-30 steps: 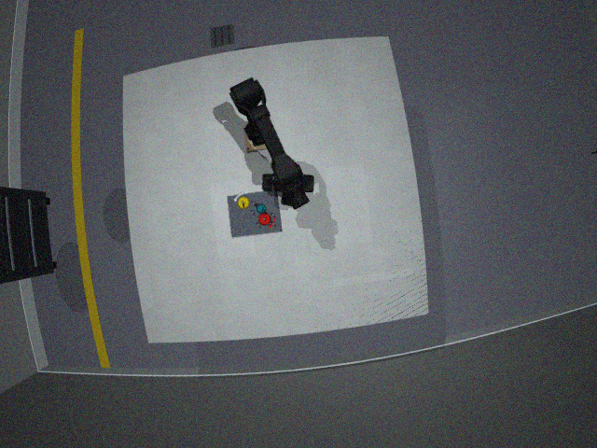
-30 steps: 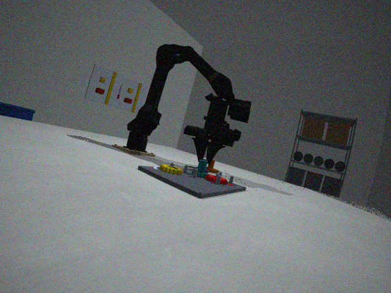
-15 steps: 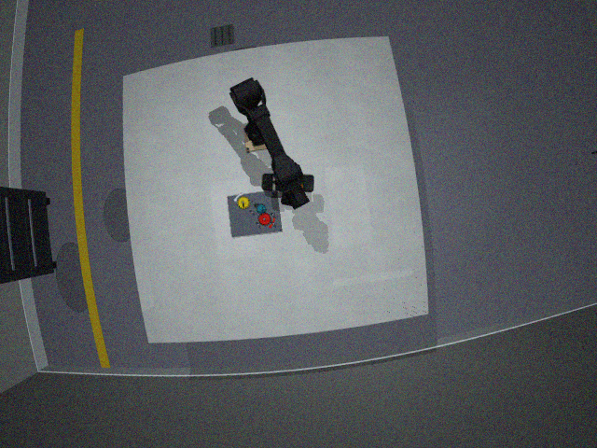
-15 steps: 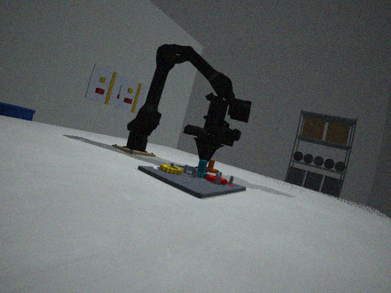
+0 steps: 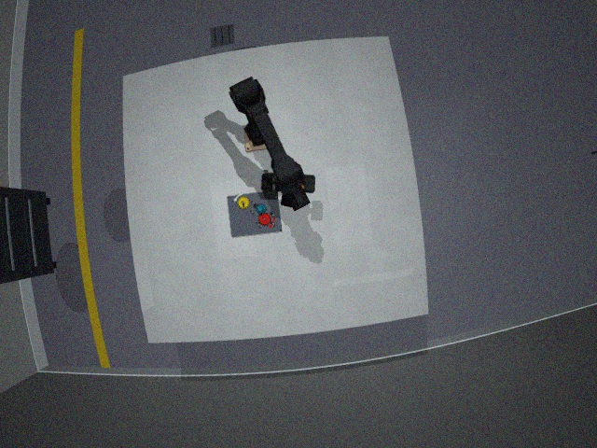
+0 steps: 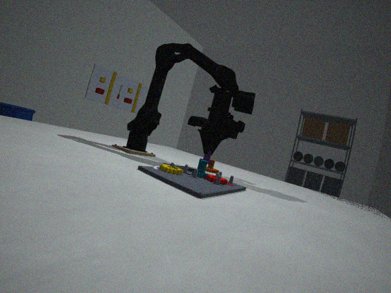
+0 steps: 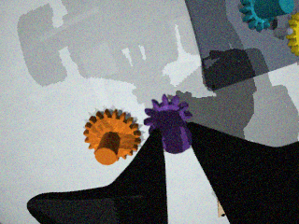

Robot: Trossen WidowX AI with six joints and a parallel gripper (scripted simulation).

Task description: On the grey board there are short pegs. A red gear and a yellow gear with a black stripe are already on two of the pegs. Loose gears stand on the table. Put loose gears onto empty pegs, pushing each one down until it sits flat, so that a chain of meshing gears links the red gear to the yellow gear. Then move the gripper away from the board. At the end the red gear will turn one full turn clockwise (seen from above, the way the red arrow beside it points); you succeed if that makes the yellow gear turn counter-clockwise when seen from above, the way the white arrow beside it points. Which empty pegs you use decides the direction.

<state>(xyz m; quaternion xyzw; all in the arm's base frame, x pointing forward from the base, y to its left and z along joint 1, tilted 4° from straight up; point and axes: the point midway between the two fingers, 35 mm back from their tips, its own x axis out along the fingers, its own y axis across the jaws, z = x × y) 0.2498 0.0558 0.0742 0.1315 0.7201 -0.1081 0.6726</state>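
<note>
My gripper tip is 5 cm short of the teal gear, 14 cm to the left of it and 3 cm above it. From my gripper tip the other things lie so: purple gear (1 cm below); then orange gear (7 cm to the left, 4 cm below); then red arrow (11 cm ahead, 11 cm to the right, 5 cm below).
</note>
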